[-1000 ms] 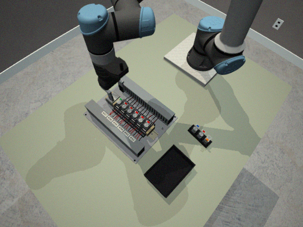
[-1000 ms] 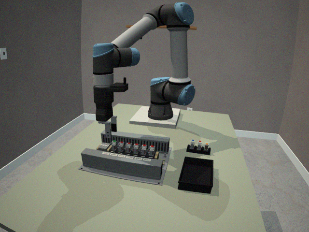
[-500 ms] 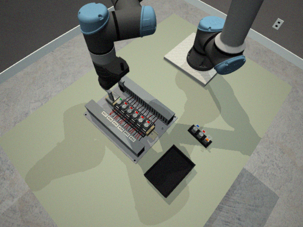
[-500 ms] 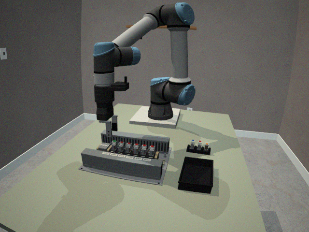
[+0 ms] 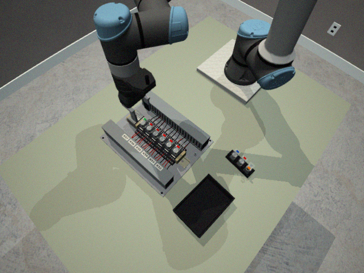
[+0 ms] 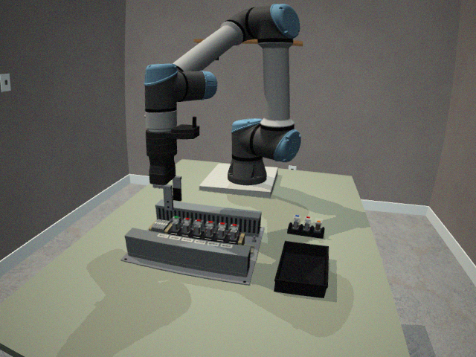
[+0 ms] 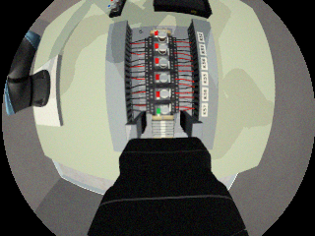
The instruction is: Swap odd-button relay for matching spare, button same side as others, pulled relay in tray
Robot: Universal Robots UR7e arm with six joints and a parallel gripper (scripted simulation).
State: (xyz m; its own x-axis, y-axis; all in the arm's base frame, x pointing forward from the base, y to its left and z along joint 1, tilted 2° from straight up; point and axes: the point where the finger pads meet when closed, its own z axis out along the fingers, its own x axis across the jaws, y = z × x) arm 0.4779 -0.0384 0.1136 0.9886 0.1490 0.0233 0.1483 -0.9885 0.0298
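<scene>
The green-button relay is 8 cm below my hand. Also, from my hand: black tray: 34 cm to the left, 11 cm below, 2 cm ahead; blue-button relay: 29 cm to the left, 17 cm behind, 10 cm below; black spare holder: 32 cm to the left, 18 cm behind, 12 cm below.
</scene>
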